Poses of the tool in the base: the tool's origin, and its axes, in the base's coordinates. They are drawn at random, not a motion.
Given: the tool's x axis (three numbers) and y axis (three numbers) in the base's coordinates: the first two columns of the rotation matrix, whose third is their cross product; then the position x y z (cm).
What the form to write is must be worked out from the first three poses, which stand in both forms.
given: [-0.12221 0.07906 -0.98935 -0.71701 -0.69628 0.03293 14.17 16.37 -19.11]
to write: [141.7 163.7 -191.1 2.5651 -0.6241 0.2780 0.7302]
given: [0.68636 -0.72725 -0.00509 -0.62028 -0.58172 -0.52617 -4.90 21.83 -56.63]
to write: [-49.0 218.3 -566.3 2.6318 -0.9124 0.3943 -0.1096]
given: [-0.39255 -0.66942 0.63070 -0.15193 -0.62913 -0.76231 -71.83 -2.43 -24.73]
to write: [-718.3 -24.3 -247.3 2.7882 -0.5306 0.3993 -0.7477]
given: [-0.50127 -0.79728 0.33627 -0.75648 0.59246 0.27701 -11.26 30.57 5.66]
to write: [-112.6 305.7 56.6 2.7009 0.4601 -0.8866 -0.0478]
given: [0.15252 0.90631 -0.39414 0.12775 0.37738 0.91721 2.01 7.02 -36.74]
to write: [20.1 70.2 -367.4 1.8381 0.5741 0.7124 0.4036]
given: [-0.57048 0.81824 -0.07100 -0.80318 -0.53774 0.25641 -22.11 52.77 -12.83]
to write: [-221.1 527.7 -128.3 2.1799 0.0324 0.1479 0.9885]
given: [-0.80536 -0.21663 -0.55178 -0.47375 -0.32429 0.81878 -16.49 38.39 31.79]
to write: [-164.9 383.9 317.9 2.9714 -0.3013 0.5771 0.7591]
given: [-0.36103 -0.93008 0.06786 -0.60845 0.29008 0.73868 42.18 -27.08 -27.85]
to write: [421.8 -270.8 -278.5 2.6276 0.5220 -0.7877 -0.3271]
